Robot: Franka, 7 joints.
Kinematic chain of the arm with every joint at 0, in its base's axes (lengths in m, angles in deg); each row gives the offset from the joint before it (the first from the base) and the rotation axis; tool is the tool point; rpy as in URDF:
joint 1: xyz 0 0 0.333 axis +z
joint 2: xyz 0 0 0 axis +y
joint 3: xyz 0 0 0.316 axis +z
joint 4: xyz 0.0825 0 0 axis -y
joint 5: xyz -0.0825 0 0.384 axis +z
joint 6: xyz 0 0 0 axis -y
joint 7: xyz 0.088 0 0 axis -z
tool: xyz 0 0 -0.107 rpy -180 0 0
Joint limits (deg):
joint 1: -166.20..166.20
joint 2: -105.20..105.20
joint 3: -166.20..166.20
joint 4: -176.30..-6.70
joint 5: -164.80..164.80
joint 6: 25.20..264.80
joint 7: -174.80..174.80
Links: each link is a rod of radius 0.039 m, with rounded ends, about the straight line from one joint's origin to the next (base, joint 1, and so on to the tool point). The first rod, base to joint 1, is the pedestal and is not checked.
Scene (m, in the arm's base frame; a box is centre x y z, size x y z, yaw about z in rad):
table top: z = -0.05
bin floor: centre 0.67 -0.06 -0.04 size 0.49 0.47 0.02 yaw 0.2
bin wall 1: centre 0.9 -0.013 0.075 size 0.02 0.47 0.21 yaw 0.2
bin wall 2: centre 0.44 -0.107 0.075 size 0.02 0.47 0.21 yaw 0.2
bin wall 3: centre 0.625 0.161 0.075 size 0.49 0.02 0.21 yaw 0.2
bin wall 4: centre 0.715 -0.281 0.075 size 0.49 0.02 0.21 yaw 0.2
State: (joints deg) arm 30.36 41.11 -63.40 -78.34 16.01 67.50 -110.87
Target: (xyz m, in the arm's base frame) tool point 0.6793 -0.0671 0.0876
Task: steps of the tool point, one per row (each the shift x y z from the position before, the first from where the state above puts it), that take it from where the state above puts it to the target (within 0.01 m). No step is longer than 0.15 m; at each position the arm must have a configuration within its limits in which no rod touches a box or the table.
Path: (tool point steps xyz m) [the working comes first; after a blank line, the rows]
Joints at the target: 24.93 76.12 -46.83 -63.49 21.49 90.15 -110.87
Straight joint move there: clear.

1: 0.0537 0.0367 -0.0977
2: 0.0303 0.0310 -0.1174
3: 0.0025 0.0246 -0.1291

